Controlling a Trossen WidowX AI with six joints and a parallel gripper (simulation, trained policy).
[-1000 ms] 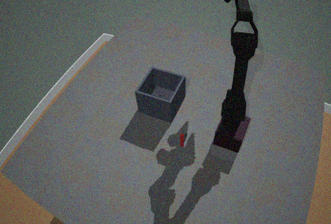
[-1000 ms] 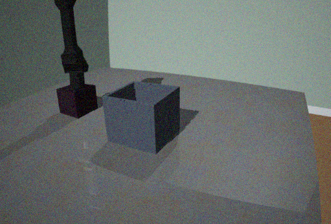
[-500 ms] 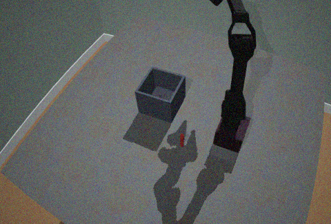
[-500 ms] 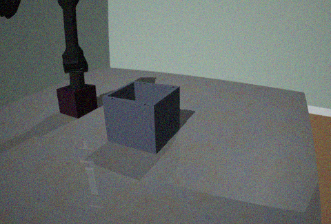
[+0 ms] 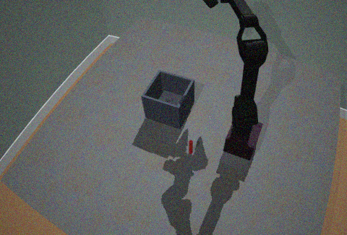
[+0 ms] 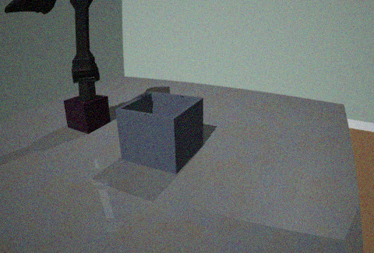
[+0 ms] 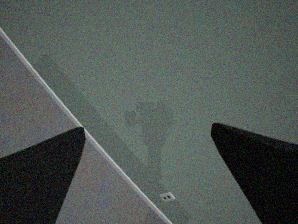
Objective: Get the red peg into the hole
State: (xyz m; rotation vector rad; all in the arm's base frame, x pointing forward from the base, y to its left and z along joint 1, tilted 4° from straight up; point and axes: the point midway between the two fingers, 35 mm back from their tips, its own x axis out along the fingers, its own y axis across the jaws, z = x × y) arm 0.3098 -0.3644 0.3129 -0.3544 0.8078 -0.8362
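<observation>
Right now my gripper tip is 18 cm past the red peg, 51 cm to the right of it and 38 cm above it. From my gripper tip the other things lie so: plate 2 cm ahead, 39 cm to the left, 38 cm below.
</observation>
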